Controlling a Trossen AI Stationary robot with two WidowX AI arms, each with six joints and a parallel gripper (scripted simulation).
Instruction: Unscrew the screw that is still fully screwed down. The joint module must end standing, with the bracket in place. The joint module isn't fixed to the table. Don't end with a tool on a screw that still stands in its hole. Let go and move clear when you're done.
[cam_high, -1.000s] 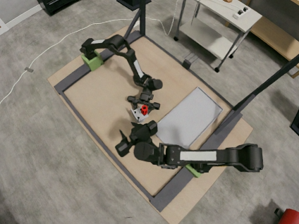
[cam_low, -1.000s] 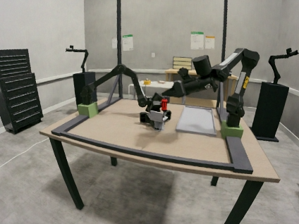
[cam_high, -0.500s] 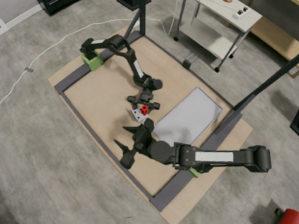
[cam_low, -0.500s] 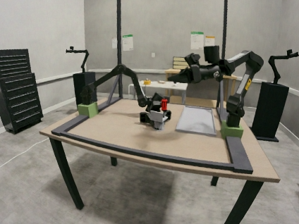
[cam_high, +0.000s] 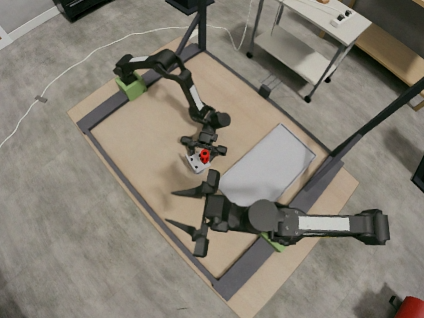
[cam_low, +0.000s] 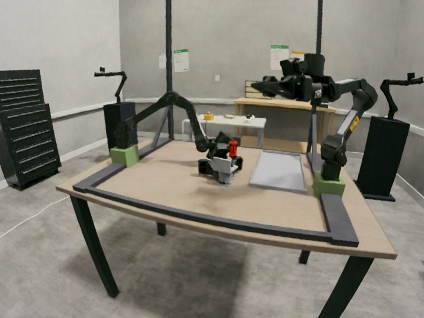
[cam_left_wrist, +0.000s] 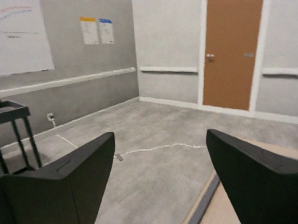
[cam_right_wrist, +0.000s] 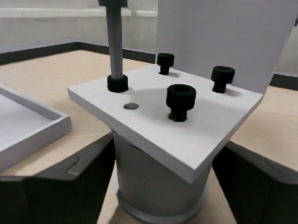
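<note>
The red screwdriver is 260 mm below my left hand, 180 mm behind it and 130 mm to the right of it. The rest, counted from my left hand: black screw 310 mm below, 190 mm behind, 160 mm to the right; grey joint module 350 mm below, 170 mm behind, 150 mm to the right; light grey bracket 300 mm below, 170 mm behind, 150 mm to the right.
The grey joint module lies 20 mm ahead of my right hand, 20 mm to the left of it and 10 mm below it. From my right hand the other things lie so: black screw 30 mm above; red screwdriver 10 mm ahead, 40 mm to the left, 90 mm above; light grey bracket 20 mm ahead, 10 mm to the left, 40 mm above.
</note>
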